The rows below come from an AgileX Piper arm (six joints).
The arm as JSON. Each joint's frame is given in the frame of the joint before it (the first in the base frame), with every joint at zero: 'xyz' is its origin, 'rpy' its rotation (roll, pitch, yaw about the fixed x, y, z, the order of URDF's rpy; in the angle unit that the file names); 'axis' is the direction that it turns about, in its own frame. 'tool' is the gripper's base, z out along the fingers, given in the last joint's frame.
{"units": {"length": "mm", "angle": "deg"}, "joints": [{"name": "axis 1", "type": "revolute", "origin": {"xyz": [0.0, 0.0, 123.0], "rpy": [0.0, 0.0, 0.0]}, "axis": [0.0, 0.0, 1.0]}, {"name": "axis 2", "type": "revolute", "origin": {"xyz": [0.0, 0.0, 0.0], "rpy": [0.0, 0.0, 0.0]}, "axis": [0.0, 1.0, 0.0]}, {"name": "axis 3", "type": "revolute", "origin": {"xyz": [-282.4, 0.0, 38.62], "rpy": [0.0, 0.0, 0.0]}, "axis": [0.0, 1.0, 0.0]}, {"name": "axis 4", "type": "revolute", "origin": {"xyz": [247.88, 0.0, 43.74], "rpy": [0.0, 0.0, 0.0]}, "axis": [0.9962, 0.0, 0.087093]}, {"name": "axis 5", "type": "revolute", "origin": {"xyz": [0.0, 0.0, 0.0], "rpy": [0.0, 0.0, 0.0]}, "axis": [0.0, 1.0, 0.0]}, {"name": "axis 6", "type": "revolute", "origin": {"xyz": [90.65, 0.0, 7.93], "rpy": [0.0, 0.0, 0.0]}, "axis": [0.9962, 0.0, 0.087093]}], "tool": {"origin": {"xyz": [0.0, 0.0, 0.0], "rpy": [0.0, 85.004, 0.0]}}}
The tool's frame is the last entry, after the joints.
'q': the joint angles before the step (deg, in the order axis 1, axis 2, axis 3, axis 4, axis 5, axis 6). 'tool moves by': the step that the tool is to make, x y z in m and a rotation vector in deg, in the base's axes. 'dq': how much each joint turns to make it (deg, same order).
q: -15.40 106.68 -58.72 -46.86 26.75 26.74
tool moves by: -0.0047 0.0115 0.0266 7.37 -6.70 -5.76
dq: 0.42 -5.13 0.14 12.92 -0.35 -2.43
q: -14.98 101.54 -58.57 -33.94 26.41 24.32
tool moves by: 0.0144 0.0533 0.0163 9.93 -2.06 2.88
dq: 7.30 -1.56 -2.91 18.31 3.00 -8.48
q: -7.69 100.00 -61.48 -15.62 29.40 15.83
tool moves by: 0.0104 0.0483 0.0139 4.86 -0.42 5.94
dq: 6.96 -0.28 -3.34 8.63 3.15 -4.60
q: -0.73 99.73 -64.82 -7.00 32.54 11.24
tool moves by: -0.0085 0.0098 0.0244 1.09 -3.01 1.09
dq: 1.39 -4.13 0.01 1.67 1.08 -0.67
